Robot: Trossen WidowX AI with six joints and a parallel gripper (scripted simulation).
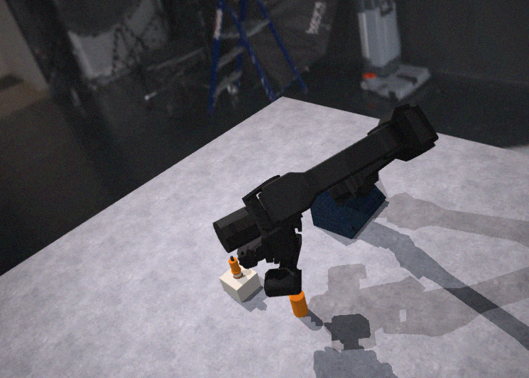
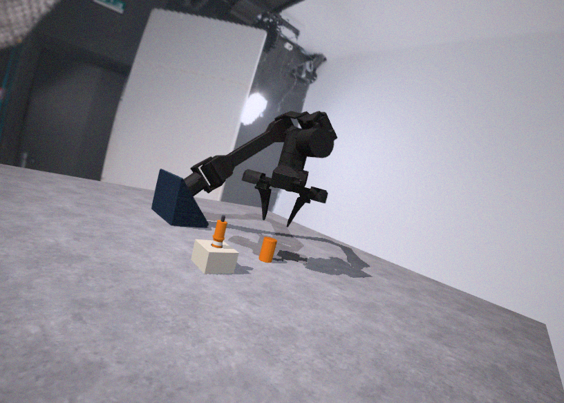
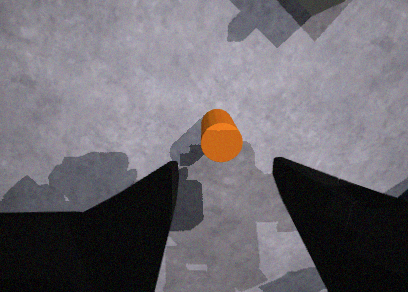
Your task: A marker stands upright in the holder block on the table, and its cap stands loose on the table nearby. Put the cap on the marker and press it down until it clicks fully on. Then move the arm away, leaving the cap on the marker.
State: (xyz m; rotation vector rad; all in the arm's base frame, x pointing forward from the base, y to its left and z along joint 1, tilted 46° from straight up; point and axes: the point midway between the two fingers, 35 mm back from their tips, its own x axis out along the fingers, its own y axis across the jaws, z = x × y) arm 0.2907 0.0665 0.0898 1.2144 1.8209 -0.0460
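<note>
The orange cap lies 6 cm below my gripper tip. Also, from my gripper tip: cream holder block 3 cm ahead, 15 cm to the right, 7 cm below.
</note>
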